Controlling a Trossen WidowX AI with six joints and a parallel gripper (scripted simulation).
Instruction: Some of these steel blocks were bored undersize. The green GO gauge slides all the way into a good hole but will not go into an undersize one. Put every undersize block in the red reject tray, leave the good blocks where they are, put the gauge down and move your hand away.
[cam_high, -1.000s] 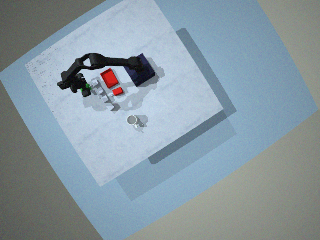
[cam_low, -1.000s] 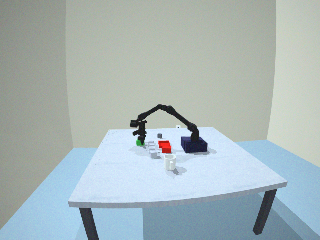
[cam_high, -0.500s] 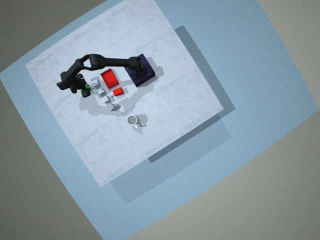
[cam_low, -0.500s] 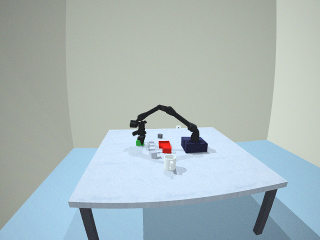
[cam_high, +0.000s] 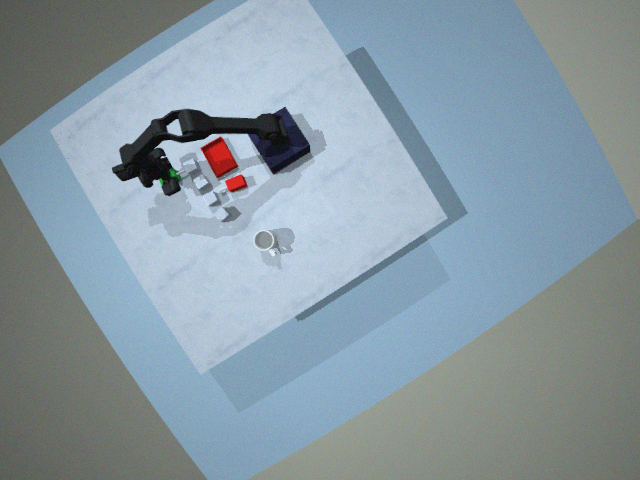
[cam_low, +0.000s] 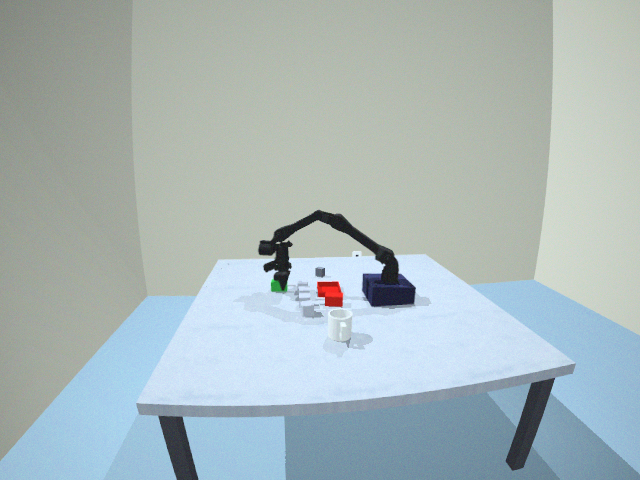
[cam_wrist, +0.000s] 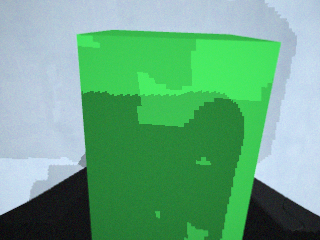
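My gripper tip is now 170 mm to the right of the red block, 170 mm past it and 10 mm below it. Round my gripper tip: green GO gauge (20 mm above, 10 mm behind); then red reject tray (200 mm behind, 40 mm to the left); then grey cube (190 mm behind, 180 mm to the right, 10 mm above).
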